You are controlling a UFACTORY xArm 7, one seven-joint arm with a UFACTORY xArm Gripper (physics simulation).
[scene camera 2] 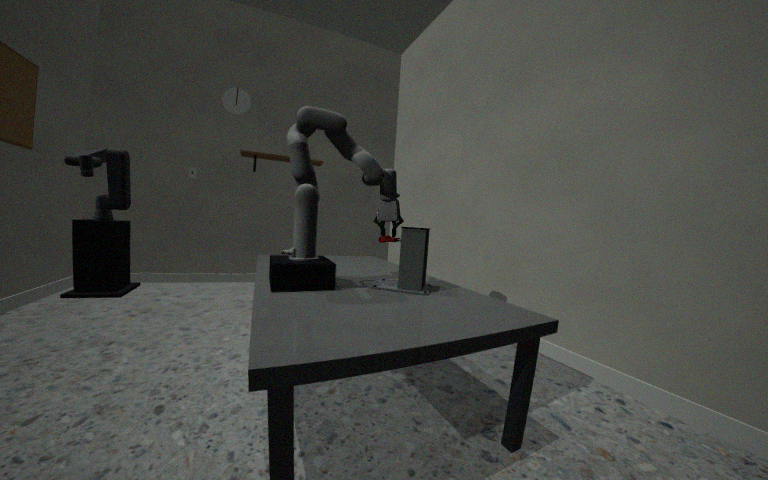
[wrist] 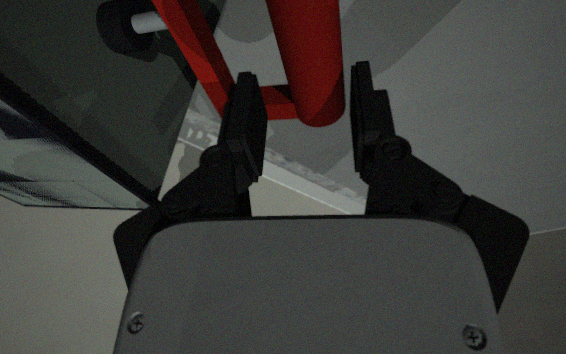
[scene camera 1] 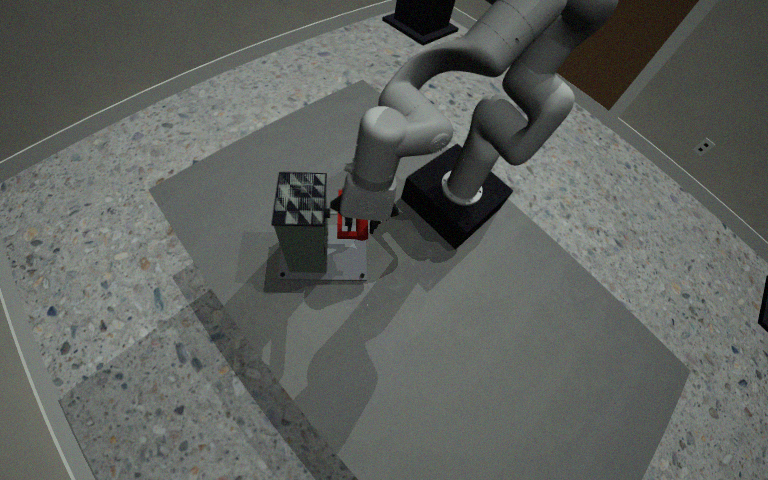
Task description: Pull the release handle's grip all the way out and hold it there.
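The release handle is a red frame with a thick round grip (scene camera 1: 361,230) (scene camera 2: 386,239) (wrist: 315,60) along its outer side. A pale rod (wrist: 147,22) runs from a black collar (wrist: 111,25) on the tall dark green housing (scene camera 1: 305,249) (scene camera 2: 413,257) (wrist: 65,100) to the frame's inner bar (wrist: 192,47). My gripper (scene camera 1: 361,224) (scene camera 2: 387,232) (wrist: 305,90) points down and is open, with its fingers on either side of the grip. In the wrist view a gap shows on both sides of the grip, wider at the left finger, which overlaps the inner bar. Whether the fingers touch the frame is unclear.
The housing stands on a light base plate (scene camera 1: 348,268) on the grey table (scene camera 1: 509,339) (scene camera 2: 351,322). Its patterned top (scene camera 1: 300,198) is close beside the gripper. The arm's black base block (scene camera 1: 453,226) (scene camera 2: 301,274) stands on the other side. Another arm (scene camera 2: 118,181) stands on a pedestal farther off.
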